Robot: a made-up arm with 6 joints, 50 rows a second.
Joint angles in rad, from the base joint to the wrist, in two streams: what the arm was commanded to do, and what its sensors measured. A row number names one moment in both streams.
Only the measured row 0 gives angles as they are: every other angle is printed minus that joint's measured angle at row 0.
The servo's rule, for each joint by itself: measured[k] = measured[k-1] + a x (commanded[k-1-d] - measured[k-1]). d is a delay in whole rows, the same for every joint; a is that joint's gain. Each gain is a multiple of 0.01, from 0.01 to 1. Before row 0 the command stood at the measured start. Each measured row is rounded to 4 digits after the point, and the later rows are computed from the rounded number. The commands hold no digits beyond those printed.
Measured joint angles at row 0:
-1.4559 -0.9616 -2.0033 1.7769 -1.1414 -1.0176
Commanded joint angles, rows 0 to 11:
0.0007 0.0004 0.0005 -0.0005 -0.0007 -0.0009
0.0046 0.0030 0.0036 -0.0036 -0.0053 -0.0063
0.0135 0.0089 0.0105 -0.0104 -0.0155 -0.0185
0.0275 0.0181 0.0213 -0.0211 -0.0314 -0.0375
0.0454 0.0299 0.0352 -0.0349 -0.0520 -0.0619
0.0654 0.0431 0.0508 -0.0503 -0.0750 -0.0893
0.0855 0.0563 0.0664 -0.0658 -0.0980 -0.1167
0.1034 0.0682 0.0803 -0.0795 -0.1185 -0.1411
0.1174 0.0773 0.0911 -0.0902 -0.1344 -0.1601
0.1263 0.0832 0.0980 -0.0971 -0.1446 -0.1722
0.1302 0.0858 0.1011 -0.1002 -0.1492 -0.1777
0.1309 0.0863 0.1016 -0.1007 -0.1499 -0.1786
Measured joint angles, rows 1 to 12:
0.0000 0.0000 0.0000 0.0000 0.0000 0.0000
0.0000 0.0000 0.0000 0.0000 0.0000 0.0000
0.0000 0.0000 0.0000 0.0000 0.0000 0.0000
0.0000 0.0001 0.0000 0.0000 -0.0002 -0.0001
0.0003 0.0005 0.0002 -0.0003 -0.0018 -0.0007
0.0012 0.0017 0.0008 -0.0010 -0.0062 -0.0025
0.0030 0.0040 0.0020 -0.0024 -0.0143 -0.0060
0.0060 0.0076 0.0040 -0.0047 -0.0264 -0.0116
0.0102 0.0126 0.0068 -0.0079 -0.0420 -0.0194
0.0155 0.0187 0.0104 -0.0120 -0.0599 -0.0291
0.0217 0.0256 0.0146 -0.0167 -0.0787 -0.0403
0.0284 0.0328 0.0192 -0.0218 -0.0965 -0.0523
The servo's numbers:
d 3
a 0.07 0.14 0.06 0.07 0.32 0.10

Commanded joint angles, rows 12 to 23:
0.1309 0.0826 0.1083 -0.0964 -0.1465 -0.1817
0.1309 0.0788 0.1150 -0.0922 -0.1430 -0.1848
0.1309 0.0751 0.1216 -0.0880 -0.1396 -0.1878
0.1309 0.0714 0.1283 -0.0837 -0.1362 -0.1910
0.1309 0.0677 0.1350 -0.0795 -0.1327 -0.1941
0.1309 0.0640 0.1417 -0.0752 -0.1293 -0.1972
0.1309 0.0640 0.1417 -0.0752 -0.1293 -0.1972
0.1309 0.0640 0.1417 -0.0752 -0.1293 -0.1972
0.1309 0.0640 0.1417 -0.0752 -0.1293 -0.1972
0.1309 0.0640 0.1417 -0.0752 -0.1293 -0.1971
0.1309 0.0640 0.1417 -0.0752 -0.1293 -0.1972
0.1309 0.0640 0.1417 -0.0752 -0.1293 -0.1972
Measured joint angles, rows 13 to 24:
0.0353 0.0399 0.0239 -0.0271 -0.1119 -0.0643
0.0419 0.0463 0.0285 -0.0322 -0.1238 -0.0756
0.0481 0.0519 0.0329 -0.0370 -0.1322 -0.0859
0.0539 0.0562 0.0374 -0.0412 -0.1368 -0.0955
0.0593 0.0594 0.0421 -0.0448 -0.1388 -0.1044
0.0643 0.0616 0.0469 -0.0478 -0.1391 -0.1127
0.0690 0.0630 0.0518 -0.0503 -0.1382 -0.1205
0.0733 0.0637 0.0568 -0.0523 -0.1364 -0.1279
0.0773 0.0637 0.0619 -0.0539 -0.1341 -0.1348
0.0811 0.0637 0.0667 -0.0554 -0.1326 -0.1410
0.0846 0.0637 0.0712 -0.0568 -0.1315 -0.1466
0.0878 0.0637 0.0754 -0.0581 -0.1308 -0.1517

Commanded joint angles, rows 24 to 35:
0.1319 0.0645 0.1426 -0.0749 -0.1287 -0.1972
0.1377 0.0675 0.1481 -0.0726 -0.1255 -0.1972
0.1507 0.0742 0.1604 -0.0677 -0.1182 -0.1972
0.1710 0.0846 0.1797 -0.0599 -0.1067 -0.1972
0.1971 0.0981 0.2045 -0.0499 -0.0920 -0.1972
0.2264 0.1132 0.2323 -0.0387 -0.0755 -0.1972
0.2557 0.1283 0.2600 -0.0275 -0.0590 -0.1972
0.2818 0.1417 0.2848 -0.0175 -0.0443 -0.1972
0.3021 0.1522 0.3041 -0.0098 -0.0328 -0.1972
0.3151 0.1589 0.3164 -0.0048 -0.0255 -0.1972
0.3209 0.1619 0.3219 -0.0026 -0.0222 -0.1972
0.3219 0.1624 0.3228 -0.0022 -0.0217 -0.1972
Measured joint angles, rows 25 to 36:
0.0908 0.0637 0.0794 -0.0593 -0.1303 -0.1562
0.0936 0.0637 0.0831 -0.0604 -0.1300 -0.1603
0.0962 0.0637 0.0866 -0.0614 -0.1298 -0.1640
0.0987 0.0638 0.0900 -0.0623 -0.1294 -0.1673
0.1014 0.0643 0.0935 -0.0630 -0.1282 -0.1703
0.1049 0.0657 0.0975 -0.0633 -0.1250 -0.1730
0.1095 0.0683 0.1024 -0.0631 -0.1191 -0.1754
0.1156 0.0725 0.1085 -0.0622 -0.1104 -0.1776
0.1234 0.0782 0.1159 -0.0606 -0.0992 -0.1796
0.1327 0.0852 0.1245 -0.0583 -0.0863 -0.1814
0.1431 0.0931 0.1341 -0.0554 -0.0729 -0.1830
0.1542 0.1014 0.1443 -0.0522 -0.0601 -0.1844

